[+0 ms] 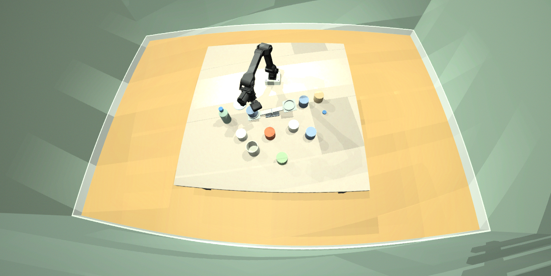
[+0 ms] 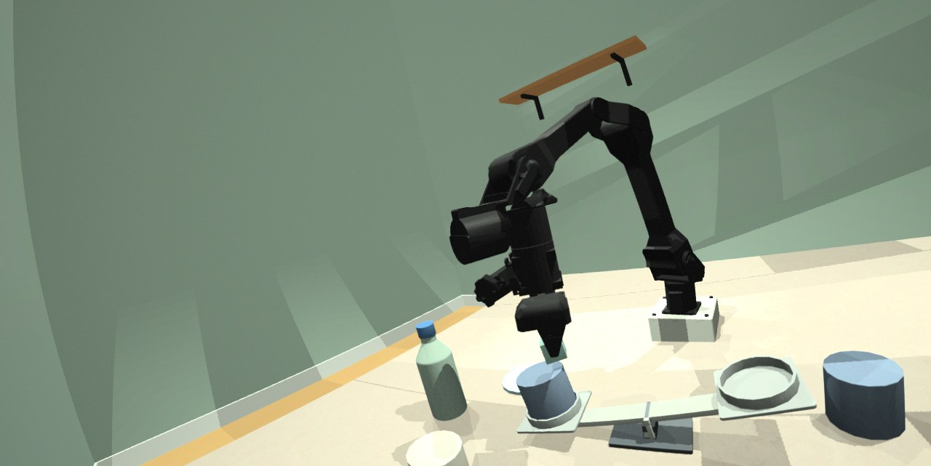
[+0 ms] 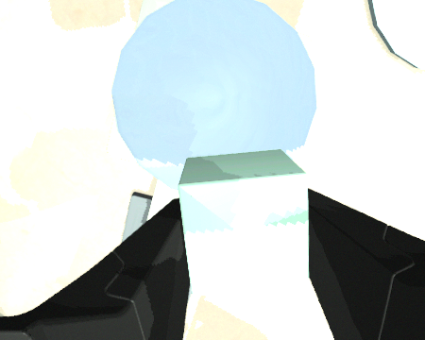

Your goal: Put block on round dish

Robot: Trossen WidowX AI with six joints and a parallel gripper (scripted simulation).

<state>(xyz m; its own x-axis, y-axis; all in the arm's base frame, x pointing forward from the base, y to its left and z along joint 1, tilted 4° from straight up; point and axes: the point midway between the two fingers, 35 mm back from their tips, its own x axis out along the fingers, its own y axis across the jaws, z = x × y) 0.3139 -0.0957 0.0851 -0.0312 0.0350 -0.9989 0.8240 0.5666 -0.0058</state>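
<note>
Right now my gripper tip is 7 cm past the white round dish, 13 cm to the left of it and 11 cm above it. From my gripper tip the other things lie so: tan cylinder (17 cm behind, 44 cm to the left, 8 cm below); bottle (6 cm ahead, 20 cm to the right, 1 cm below); balance beam (1 cm behind, 12 cm to the left, 8 cm below).
</note>
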